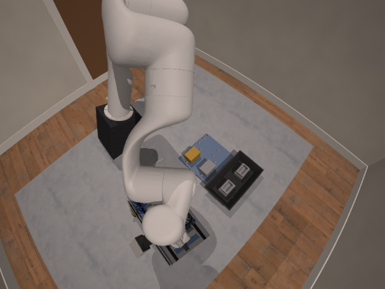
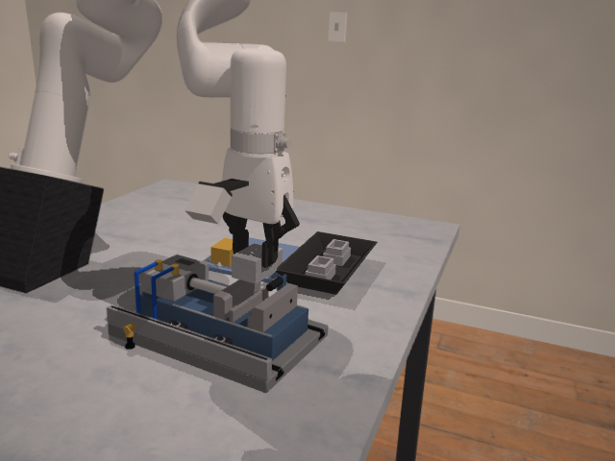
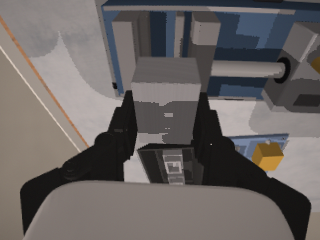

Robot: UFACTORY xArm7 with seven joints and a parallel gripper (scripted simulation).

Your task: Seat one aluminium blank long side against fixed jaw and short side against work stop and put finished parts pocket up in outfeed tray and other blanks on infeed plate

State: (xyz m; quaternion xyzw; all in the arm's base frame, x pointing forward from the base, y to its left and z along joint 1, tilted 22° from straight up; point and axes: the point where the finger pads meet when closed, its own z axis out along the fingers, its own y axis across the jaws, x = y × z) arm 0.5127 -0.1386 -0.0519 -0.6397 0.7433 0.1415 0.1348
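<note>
Right now my hand is 90 mm above the piston rod, 80 mm past it and 20 mm to the right of it. Round my hand: grey rail 130 mm below, 80 mm to the right, 80 mm behind; then vise bed 130 mm below, 60 mm behind, 10 mm to the left; then brass blank 280 mm to the left, 190 mm behind, 140 mm below.
</note>
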